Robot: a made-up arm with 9 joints.
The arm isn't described. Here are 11 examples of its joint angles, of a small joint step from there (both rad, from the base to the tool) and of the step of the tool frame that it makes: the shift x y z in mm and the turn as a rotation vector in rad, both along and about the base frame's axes.
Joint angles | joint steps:
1: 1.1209 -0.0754 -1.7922 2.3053 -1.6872 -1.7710 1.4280 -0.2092 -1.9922 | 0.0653 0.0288 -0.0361 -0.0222 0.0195 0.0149 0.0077 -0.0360 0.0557
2: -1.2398 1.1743 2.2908 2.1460 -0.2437 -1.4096 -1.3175 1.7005 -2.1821 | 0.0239 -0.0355 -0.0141 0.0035 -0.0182 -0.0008 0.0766 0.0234 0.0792
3: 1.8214 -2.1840 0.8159 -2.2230 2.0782 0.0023 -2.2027 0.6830 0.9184 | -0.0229 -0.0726 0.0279 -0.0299 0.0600 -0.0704 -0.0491 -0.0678 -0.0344
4: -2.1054 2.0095 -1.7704 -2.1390 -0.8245 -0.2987 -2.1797 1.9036 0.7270 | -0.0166 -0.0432 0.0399 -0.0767 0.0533 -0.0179 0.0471 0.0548 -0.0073
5: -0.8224 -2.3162 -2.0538 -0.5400 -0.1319 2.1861 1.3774 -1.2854 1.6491 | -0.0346 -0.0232 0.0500 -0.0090 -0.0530 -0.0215 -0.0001 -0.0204 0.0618
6: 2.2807 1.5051 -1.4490 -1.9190 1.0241 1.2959 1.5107 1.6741 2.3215 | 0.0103 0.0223 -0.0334 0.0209 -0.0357 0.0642 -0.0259 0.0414 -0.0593
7: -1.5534 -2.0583 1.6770 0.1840 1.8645 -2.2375 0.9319 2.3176 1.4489 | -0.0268 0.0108 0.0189 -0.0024 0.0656 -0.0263 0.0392 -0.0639 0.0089
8: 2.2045 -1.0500 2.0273 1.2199 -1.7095 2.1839 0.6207 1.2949 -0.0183 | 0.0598 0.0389 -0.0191 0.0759 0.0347 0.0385 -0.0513 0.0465 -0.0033
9: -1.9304 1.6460 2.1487 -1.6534 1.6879 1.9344 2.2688 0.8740 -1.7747 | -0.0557 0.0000 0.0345 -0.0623 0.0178 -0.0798 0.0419 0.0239 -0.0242
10: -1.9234 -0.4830 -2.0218 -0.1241 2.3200 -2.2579 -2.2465 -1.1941 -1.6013 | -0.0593 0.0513 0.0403 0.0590 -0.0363 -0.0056 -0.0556 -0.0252 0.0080
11: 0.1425 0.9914 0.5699 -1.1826 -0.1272 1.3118 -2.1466 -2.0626 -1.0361 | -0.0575 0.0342 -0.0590 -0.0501 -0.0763 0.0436 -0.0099 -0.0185 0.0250
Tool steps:
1: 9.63 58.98 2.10 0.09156 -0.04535 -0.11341
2: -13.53 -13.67 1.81 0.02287 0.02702 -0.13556
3: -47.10 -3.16 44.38 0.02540 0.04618 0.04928
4: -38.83 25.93 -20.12 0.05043 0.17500 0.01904
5: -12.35 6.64 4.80 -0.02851 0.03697 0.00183
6: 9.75 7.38 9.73 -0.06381 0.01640 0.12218
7: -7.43 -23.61 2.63 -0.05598 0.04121 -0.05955
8: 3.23 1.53 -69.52 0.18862 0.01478 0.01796
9: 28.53 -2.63 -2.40 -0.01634 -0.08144 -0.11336
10: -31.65 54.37 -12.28 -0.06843 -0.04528 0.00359
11: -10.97 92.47 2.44 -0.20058 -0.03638 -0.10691
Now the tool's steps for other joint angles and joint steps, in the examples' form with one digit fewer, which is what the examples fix.
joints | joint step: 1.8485 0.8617 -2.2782 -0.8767 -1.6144 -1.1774 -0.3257 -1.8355 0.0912 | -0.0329 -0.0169 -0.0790 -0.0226 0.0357 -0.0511 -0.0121 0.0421 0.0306
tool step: 36.9 -19.9 -59.6 -0.1098 0.0161 -0.0771
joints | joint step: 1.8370 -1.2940 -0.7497 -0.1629 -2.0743 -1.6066 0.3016 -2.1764 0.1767 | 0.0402 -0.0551 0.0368 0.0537 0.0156 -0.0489 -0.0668 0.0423 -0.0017
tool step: 52.1 20.1 39.5 0.0775 -0.1017 -0.0931
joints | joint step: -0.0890 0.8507 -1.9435 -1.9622 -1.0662 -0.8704 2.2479 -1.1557 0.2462 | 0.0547 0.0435 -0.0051 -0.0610 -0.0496 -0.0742 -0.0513 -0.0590 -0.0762
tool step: -20.5 4.3 11.8 0.0850 -0.1286 -0.0900
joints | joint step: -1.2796 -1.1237 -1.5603 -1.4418 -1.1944 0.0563 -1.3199 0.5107 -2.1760 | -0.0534 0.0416 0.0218 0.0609 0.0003 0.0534 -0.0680 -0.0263 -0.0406
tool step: -1.4 42.7 38.5 -0.0346 -0.0069 0.0977
